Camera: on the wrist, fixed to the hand. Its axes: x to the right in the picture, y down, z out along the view.
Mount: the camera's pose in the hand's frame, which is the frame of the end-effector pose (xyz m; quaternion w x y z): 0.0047 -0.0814 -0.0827 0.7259 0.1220 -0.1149 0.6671
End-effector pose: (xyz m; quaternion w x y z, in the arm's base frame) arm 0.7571 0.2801 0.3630 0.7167 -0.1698 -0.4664 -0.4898
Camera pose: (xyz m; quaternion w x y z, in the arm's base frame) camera 0.7290 0.1820 0.3076 0.8141 -0.4032 -0.3674 0.1990
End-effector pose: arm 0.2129 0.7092 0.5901 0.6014 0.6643 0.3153 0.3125
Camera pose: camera 0.1465 0.7691 0.5159 0.1833 0.8018 -0.2452 0.5132
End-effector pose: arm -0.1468 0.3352 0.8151 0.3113 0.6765 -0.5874 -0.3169
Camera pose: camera -0.0320 0.3440 0.8003 0.2873 0.1008 -0.9521 -0.0284
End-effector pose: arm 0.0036 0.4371 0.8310 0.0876 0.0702 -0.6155 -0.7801
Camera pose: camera 0.0129 0.3761 0.7326 0.5047 -0.4386 -0.5988 -0.4408
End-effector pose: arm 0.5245 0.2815 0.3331 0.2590 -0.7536 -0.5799 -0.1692
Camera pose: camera 0.4512 0.2524 0.4184 0.3262 -0.9218 0.0314 0.2073
